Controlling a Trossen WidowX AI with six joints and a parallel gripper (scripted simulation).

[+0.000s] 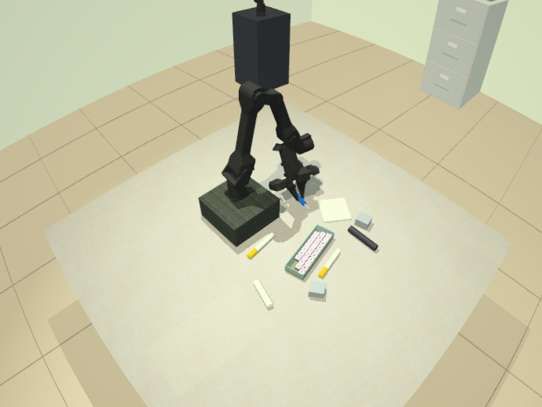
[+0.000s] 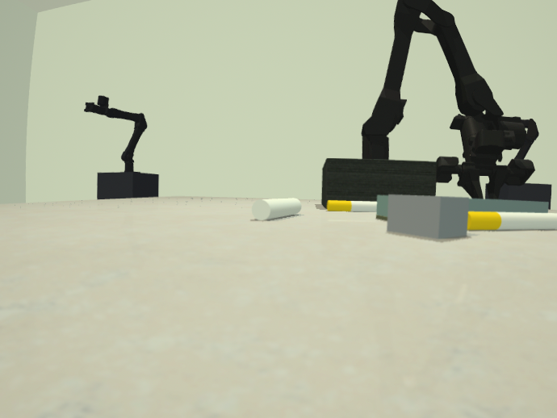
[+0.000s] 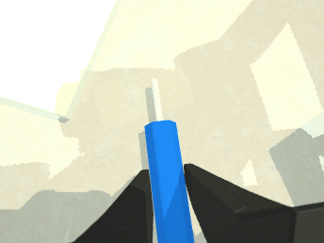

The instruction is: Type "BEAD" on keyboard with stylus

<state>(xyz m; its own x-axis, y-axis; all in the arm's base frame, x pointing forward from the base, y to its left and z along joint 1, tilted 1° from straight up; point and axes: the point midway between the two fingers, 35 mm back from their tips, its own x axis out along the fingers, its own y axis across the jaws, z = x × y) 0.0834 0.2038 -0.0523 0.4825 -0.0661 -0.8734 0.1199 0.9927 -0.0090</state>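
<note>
Now: gripper tip 110 mm short of the paper sheet and 60 mm to the right of it. Round my gripper tip: white cylinder: 350 mm to the right, 220 mm ahead; then dark cylinder: 270 mm ahead, 40 mm to the left; then blue stylus: 10 mm ahead.
</note>
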